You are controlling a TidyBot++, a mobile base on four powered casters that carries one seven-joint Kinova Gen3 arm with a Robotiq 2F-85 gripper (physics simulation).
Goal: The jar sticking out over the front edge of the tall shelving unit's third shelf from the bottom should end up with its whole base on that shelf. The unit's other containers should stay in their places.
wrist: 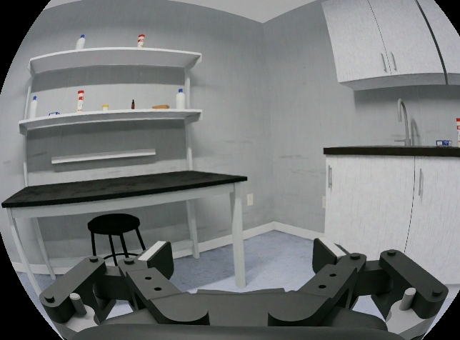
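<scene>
My gripper is open, its two fingers wide apart at the bottom of the wrist view, with nothing between them. The tall shelving unit with the jar sticking out over its third shelf does not show clearly in this view. A small yellow-lidded container stands on the lower wall-side shelf above a black-topped bench at the left, far beyond the gripper; I cannot tell that it is the task's jar.
The bench has a black stool under it. White bottles and red-and-white cans stand on its two shelves. At the right are a counter with a faucet, and wall cabinets.
</scene>
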